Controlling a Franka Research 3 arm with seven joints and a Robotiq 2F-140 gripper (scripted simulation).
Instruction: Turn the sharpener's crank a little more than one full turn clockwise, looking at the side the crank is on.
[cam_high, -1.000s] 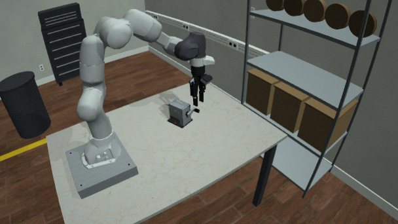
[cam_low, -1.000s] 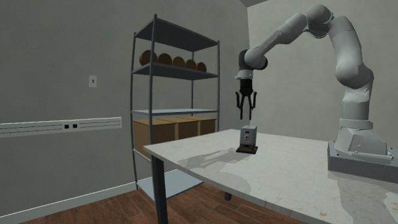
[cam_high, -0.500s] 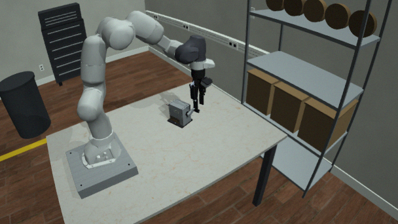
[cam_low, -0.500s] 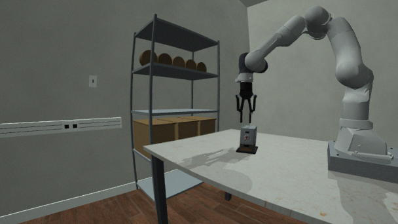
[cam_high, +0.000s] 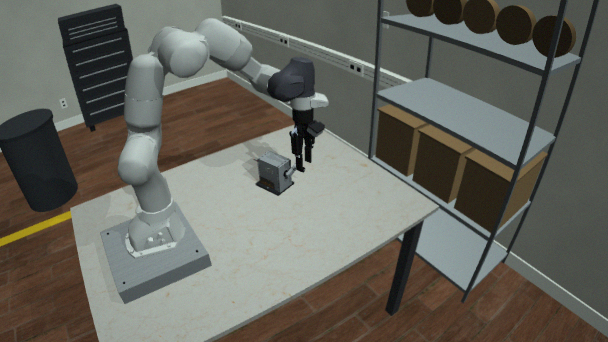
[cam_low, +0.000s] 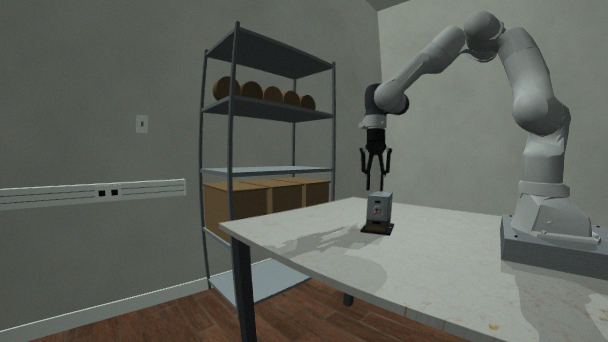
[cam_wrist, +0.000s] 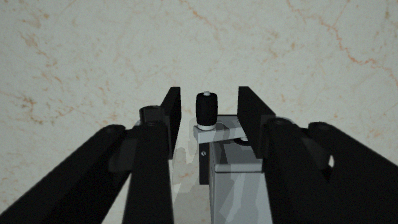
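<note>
Now: the crank 6 cm below my hand, 2 cm to the left of it and 2 cm behind it.
</note>
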